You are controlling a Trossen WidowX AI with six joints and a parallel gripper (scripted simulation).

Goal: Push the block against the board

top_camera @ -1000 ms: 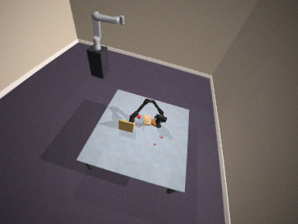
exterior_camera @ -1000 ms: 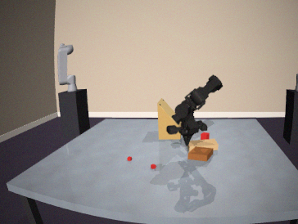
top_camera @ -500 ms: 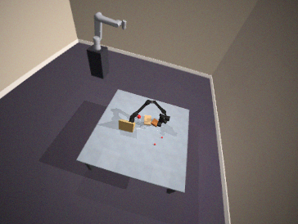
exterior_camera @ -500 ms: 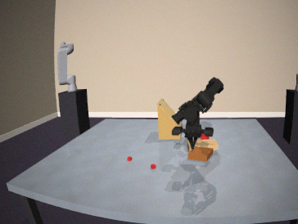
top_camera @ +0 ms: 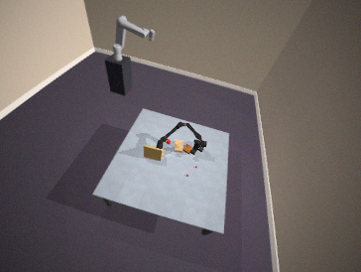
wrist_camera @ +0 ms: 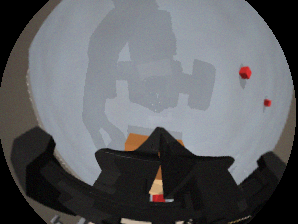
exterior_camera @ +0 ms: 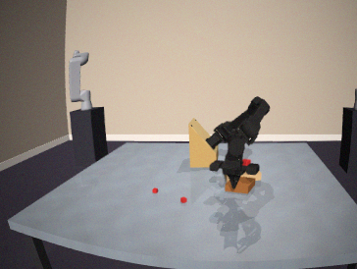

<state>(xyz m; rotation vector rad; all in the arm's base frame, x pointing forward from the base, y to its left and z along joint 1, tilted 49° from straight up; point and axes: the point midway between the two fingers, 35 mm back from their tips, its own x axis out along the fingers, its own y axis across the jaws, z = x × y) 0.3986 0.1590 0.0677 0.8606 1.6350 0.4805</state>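
The red cube is 340 mm behind my gripper tip, 30 mm to the left of it and 10 mm below it. From my gripper tip the other things lie so: tan board (200 mm behind, 20 mm to the left, 20 mm below); then brown square block (80 mm behind, 20 mm to the left, 20 mm below).
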